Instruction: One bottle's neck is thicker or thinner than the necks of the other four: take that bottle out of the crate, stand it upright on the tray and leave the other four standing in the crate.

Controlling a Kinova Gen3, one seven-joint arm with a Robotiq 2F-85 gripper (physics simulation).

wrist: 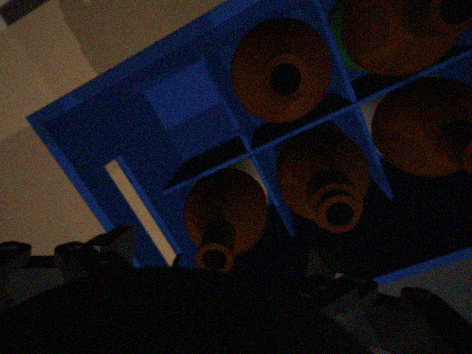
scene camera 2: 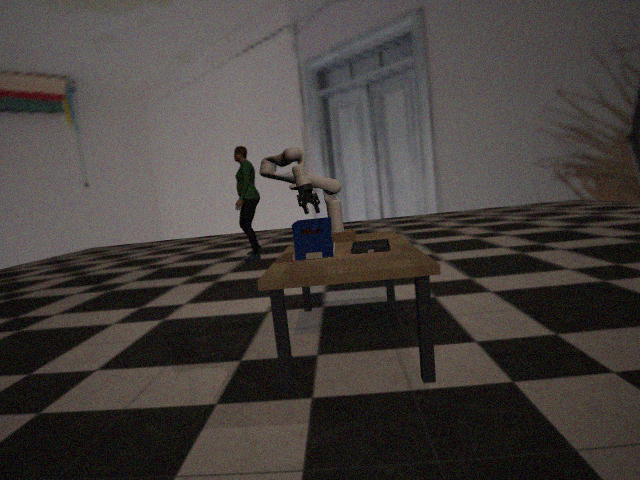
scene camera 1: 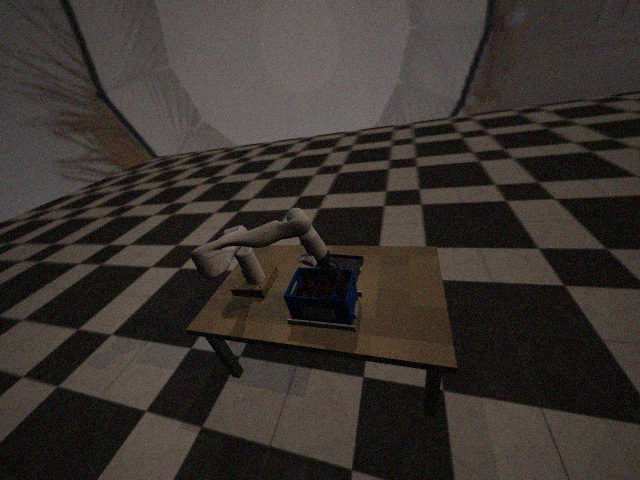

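Pixels of known places: gripper, fingertip midpoint: (wrist: 220, 255) (scene camera 2: 312, 213) (scene camera 1: 332, 274); arm's base, origin of the base link: (scene camera 2: 336, 232) (scene camera 1: 257, 278).
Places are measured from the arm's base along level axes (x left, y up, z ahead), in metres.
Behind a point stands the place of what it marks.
A blue crate (scene camera 1: 318, 309) {x -0.286, y 0.051, z 0.371 m} (scene camera 2: 304, 245) {x -0.260, y 0.010, z 0.508 m} (wrist: 112, 105) {x -0.300, y 0.029, z 0.494 m} stands mid-table with five brown bottles upright in its cells. In the wrist view one bottle (wrist: 322, 175) {x -0.168, y 0.076, z 0.387 m} in the near row shows a wider, stepped neck than its neighbour (wrist: 224, 207) {x -0.185, y 0.066, z 0.462 m}. Another bottle (wrist: 281, 70) {x -0.244, y 0.105, z 0.370 m} stands in the far row, and two more are cut off at the right edge. One corner cell is empty. My gripper (scene camera 1: 328, 264) {x -0.194, y 0.157, z 0.444 m} (scene camera 2: 310, 208) {x -0.194, y 0.157, z 0.444 m} (wrist: 220, 255) {x -0.194, y 0.157, z 0.444 m} is open and empty, hanging just above the crate's near row. The dark tray (scene camera 1: 349, 261) {x 0.138, y -0.053, z 0.501 m} (scene camera 2: 370, 246) {x 0.103, y -0.056, z 0.387 m} lies flat behind the crate.
The wooden table (scene camera 1: 394, 310) {x -0.226, y -0.058, z 0.690 m} (scene camera 2: 347, 269) {x -0.132, y -0.058, z 0.869 m} (wrist: 112, 35) {x -0.363, y -0.058, z 0.484 m} carries the arm's base block (scene camera 1: 253, 287) {x -0.064, y -0.001, z -0.004 m} to the left of the crate. A person in a green top (scene camera 2: 246, 200) walks on the chequered floor beyond the table.
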